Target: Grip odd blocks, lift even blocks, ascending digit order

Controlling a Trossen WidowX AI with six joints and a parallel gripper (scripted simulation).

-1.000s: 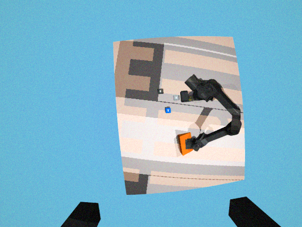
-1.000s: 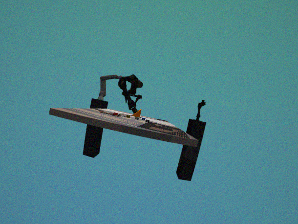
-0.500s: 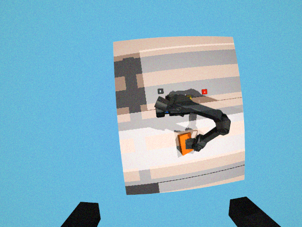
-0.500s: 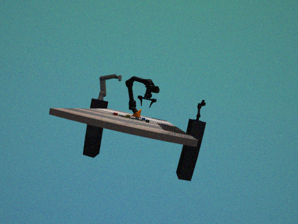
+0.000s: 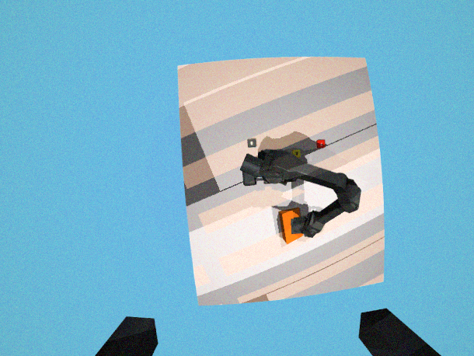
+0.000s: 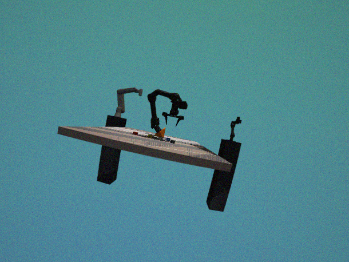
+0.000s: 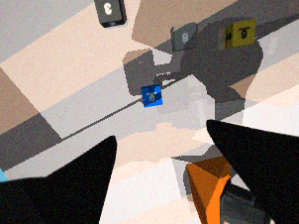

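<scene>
My gripper tip is 14 cm short of the dark block, 5 cm to the right of it and 12 cm above it. Round my gripper tip: yellow block 9 cm ahead, 14 cm to the right, 12 cm below; blue block 1 cm ahead, 12 cm below; red block 13 cm ahead, 25 cm to the right, 12 cm below.
</scene>
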